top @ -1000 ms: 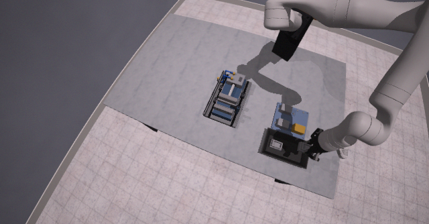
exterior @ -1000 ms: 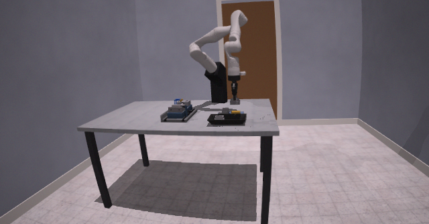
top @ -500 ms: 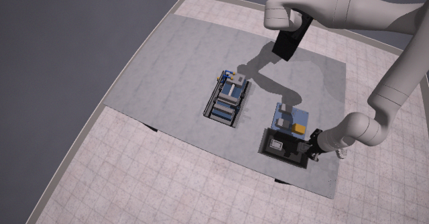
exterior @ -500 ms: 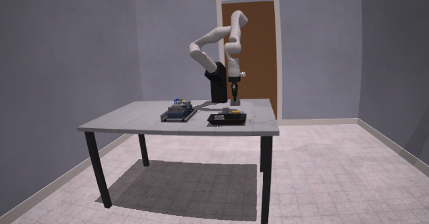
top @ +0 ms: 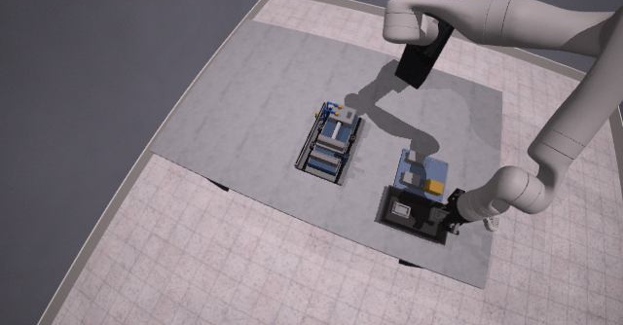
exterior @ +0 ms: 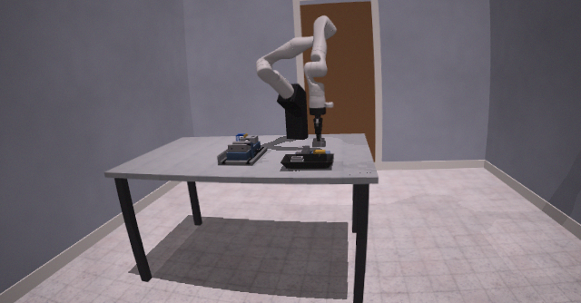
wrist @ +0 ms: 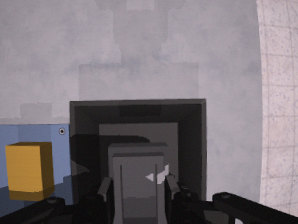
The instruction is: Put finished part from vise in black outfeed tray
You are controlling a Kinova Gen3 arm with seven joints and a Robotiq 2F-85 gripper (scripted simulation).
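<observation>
Now: hand 120 mm past the yellow block, 20 mm to the left of it and 110 mm above it. Round my hand: blue plate: 160 mm behind, 70 mm to the right, 140 mm below.
</observation>
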